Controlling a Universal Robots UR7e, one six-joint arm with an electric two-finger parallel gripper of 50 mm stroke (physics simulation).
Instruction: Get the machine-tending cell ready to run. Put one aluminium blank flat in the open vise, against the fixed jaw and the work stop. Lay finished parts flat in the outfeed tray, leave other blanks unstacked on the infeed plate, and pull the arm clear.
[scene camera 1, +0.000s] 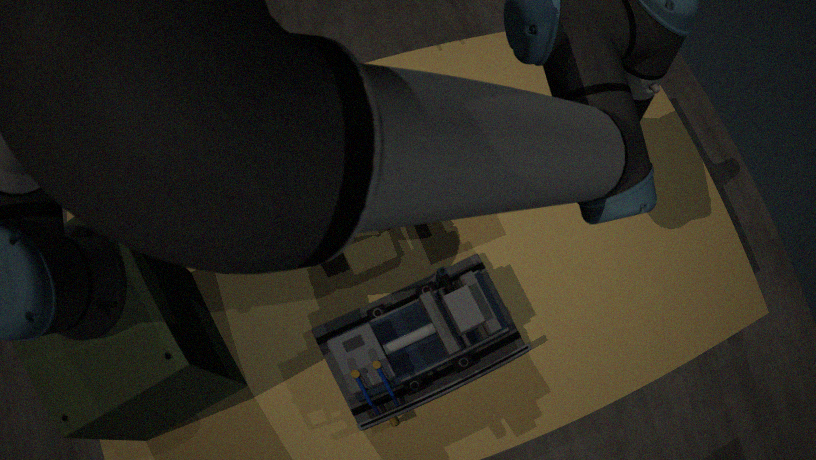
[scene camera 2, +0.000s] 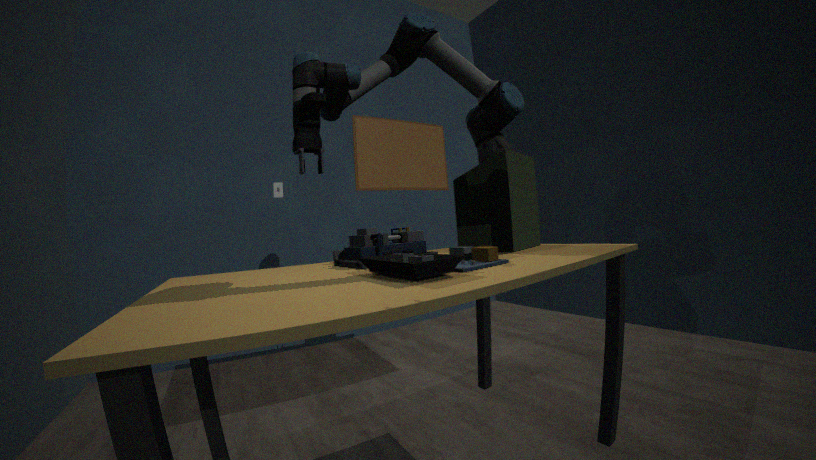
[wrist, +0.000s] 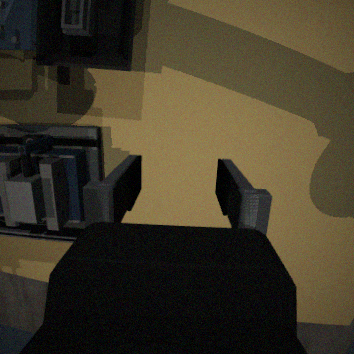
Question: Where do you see the gripper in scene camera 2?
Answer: At 311, 173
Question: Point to the gripper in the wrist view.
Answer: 178, 173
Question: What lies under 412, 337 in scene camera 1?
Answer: A vise screw.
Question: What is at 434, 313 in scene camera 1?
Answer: A moving jaw.
